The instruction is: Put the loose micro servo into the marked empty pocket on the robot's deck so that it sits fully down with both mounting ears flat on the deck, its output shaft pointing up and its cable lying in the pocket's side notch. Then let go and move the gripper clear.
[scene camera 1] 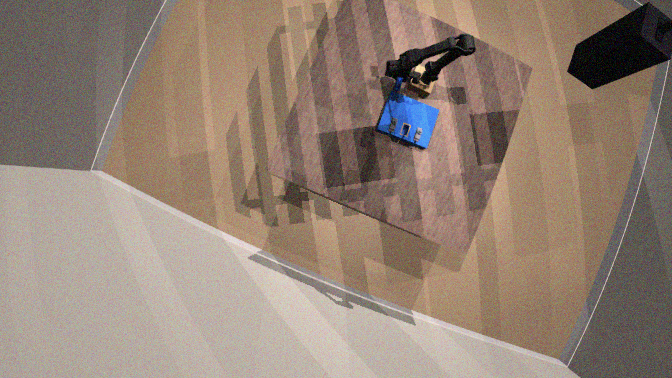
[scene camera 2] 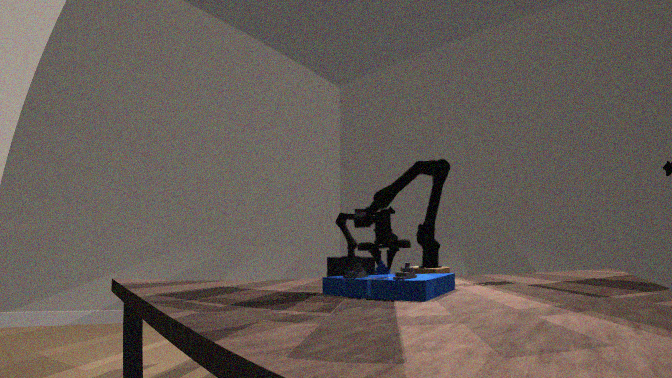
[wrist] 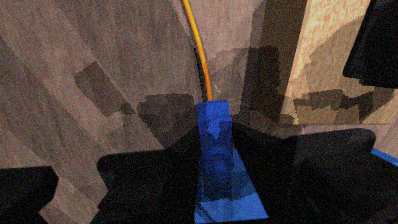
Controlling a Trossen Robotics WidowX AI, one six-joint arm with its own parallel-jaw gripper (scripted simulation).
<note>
In view: the gripper (scene camera 2: 384, 269) and a blue robot deck (scene camera 1: 406, 110).
The gripper shows as well in the wrist view (wrist: 214, 128).
</note>
